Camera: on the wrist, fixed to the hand. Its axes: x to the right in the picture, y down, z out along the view.
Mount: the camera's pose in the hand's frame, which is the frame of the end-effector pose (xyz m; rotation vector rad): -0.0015 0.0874 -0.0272 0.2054 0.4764 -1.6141
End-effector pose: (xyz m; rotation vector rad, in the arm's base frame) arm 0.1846 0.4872 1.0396 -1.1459 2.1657 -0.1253
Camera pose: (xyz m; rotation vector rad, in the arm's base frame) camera 0.1077 0.5357 1.0283 -2.5624 0.9198 -1.3391
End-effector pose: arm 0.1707 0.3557 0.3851 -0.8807 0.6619 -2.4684
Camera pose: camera 0.1741 0.2952 0.3165 0.4171 0.2500 2.0043
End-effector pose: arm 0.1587 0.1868 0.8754 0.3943 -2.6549 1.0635
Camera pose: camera 0.1340 0.2670 0.8387 1.6158 -1.0694 0.6283
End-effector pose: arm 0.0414 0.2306 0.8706 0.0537 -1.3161 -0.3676
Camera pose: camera 0.0873 0.3087 0.8835 1.3358 -0.5681 -1.4526
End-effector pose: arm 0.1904 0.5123 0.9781 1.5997 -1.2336 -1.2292
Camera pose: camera 0.1956 0.4924 1.0673 -2.7280 -0.4986 1.2591
